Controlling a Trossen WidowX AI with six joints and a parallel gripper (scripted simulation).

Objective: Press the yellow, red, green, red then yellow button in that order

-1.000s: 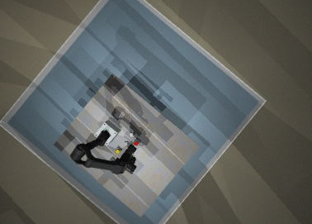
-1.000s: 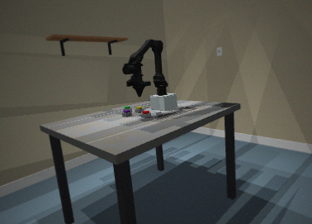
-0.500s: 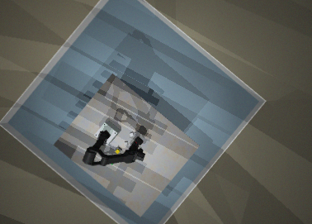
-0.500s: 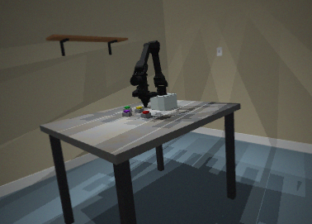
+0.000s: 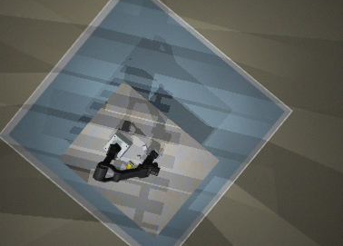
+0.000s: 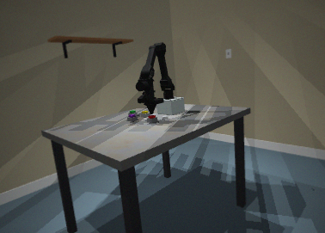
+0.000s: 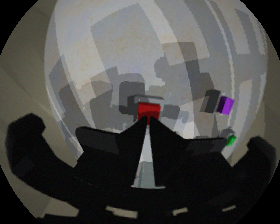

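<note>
Right now the red button is 20 mm below my gripper tip. Also, from my gripper tip: small white block 90 mm behind, 40 mm below, 10 mm to the left; purple button 150 mm to the right, 60 mm ahead, 20 mm below; yellow button 180 mm to the right, 60 mm behind, 20 mm below.
</note>
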